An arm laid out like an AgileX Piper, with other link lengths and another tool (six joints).
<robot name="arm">
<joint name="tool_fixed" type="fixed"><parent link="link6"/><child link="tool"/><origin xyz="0.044 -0.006 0.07" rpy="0 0.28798 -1.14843"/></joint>
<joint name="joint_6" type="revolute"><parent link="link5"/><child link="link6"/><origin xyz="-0.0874 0 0" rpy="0 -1.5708 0"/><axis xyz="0 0 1"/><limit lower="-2.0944" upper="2.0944"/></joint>
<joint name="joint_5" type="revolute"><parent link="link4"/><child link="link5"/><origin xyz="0 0 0" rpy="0 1.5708 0"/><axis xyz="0 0 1"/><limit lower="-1.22" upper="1.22"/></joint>
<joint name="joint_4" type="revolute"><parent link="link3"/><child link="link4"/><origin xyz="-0.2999 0.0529 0" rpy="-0.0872 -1.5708 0"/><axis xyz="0 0 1"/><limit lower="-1.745" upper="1.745"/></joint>
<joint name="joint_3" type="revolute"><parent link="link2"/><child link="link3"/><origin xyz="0.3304 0.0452 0"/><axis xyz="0 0 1"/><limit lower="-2.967" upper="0"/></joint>
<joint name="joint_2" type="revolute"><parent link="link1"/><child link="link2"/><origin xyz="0 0 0" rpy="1.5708 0 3.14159"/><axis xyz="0 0 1"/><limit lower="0" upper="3.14"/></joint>
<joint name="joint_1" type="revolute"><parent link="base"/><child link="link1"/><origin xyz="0 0 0.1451"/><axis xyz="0 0 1"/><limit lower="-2.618" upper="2.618"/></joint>
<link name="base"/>
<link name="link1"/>
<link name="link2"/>
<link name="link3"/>
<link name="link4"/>
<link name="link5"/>
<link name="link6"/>
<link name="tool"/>
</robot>
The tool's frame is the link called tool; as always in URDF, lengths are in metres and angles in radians.
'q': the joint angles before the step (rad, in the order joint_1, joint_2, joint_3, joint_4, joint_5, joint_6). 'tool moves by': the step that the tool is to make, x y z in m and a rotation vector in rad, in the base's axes. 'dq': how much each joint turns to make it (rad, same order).
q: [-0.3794, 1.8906, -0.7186, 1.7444, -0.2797, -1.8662]
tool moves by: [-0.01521, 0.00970, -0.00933, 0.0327, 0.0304, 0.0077]
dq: [0.0000, 0.0000, 0.0444, 0.0001, 0.0209, 0.0017]
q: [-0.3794, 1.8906, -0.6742, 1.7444, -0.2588, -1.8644]
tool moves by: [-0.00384, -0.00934, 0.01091, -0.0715, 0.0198, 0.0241]
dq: [0.0000, -0.0342, 0.0000, 0.0000, -0.0592, -0.0566]
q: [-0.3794, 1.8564, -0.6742, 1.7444, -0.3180, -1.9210]
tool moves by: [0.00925, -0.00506, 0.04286, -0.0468, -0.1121, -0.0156]
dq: [0.0000, -0.1190, 0.0000, 0.0000, -0.0091, 0.0131]
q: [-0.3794, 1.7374, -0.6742, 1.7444, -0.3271, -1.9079]
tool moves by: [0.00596, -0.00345, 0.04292, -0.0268, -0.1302, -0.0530]
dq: [0.0001, -0.1136, 0.0000, 0.0001, -0.0104, 0.0594]
